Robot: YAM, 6 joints.
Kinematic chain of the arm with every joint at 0, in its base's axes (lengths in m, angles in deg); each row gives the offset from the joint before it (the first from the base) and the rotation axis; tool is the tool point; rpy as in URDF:
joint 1: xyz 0 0 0.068 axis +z
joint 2: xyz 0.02 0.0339 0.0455 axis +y
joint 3: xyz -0.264 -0.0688 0 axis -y
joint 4: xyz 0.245 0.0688 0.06 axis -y
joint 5: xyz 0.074 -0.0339 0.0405 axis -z
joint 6: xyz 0.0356 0 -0.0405 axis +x
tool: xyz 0 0 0 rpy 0 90 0
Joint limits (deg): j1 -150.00..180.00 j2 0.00..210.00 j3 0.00..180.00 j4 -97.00..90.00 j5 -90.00..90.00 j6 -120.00..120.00
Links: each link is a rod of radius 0.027 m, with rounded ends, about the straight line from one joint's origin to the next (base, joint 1, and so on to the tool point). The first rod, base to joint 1, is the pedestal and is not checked.
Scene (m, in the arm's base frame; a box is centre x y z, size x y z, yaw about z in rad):
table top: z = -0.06
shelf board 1: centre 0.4 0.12 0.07 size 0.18 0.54 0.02 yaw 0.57
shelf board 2: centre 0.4 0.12 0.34 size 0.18 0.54 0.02 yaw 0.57
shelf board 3: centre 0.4 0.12 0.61 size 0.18 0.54 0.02 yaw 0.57
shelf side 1: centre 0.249 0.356 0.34 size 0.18 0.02 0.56 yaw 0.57
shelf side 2: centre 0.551 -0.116 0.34 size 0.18 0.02 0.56 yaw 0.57
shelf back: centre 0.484 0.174 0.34 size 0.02 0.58 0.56 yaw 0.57
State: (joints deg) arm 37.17 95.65 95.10 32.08 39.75 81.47
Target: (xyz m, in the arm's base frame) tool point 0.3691 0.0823 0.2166
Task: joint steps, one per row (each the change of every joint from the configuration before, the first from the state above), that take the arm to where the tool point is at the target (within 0.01 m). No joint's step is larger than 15 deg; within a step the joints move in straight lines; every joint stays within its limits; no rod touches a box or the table.
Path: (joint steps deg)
1: 1.61 -12.48 -9.82 -1.28 1.75 0.00
2: 1.60 -12.48 -9.83 -1.28 1.75 0.00
3: 1.61 -12.49 -9.82 -1.28 1.75 0.00
4: -12.38 1.91 -12.77 -4.58 2.28 0.00
5: -12.38 1.90 -12.77 -4.58 2.29 0.00
6: -12.38 1.91 -12.77 -4.59 2.28 0.00
7: 3.82 11.85 9.78 2.61 -2.70 0.00
8: 3.82 11.85 9.78 2.62 -2.70 0.00
9: 3.81 11.84 9.78 2.61 -2.69 0.00

